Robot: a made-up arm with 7 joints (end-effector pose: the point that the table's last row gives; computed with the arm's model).
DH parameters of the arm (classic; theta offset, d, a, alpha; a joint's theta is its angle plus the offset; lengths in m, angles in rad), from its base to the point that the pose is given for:
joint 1: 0 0.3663 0 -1.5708
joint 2: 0 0 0 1.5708
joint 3: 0 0.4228 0.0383 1.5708
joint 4: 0 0 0.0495 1.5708
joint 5: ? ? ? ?
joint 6: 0 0 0.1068 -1.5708
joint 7: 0 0.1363 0 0
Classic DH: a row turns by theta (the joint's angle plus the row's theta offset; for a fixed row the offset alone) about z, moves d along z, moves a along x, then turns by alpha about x.
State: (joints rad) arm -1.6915 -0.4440 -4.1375 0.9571 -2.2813 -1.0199 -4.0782
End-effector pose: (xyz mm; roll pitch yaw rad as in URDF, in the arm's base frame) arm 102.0 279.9 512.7 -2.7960 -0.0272 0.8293
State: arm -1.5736 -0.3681 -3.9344 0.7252 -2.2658 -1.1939 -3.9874
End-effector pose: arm -11.7 248.6 547.1 -2.4861 0.2988 1.0463
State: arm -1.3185 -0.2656 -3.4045 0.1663 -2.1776 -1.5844 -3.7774
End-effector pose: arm -130.2 107.5 650.0 -1.5529 1.0482 2.1870
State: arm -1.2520 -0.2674 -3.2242 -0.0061 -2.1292 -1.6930 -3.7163
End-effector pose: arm -132.8 78.5 673.2 -0.9107 1.1676 2.9397
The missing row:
joint 5: 0 0.2188 0 1.5708
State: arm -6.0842 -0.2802 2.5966 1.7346 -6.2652 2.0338 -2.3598
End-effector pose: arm -374.3 84.7 625.2 -2.6563 -0.2772 -1.2157
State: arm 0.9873 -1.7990 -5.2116 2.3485 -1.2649 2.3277 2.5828
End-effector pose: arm -400.9 -456.0 465.5 -0.3932 0.8911 -0.3807
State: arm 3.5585 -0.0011 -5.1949 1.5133 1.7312 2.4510 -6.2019
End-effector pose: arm 152.4 -234.4 855.0 -1.4254 -0.0056 -0.7553
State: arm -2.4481 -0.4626 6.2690 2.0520 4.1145 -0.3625 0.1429
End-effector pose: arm 32.6 -126.1 992.3 0.7242 0.5416 -1.0312
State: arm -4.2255 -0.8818 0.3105 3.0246 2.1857 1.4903 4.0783
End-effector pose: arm 225.1 -607.6 799.3 2.5074 0.8830 0.5180
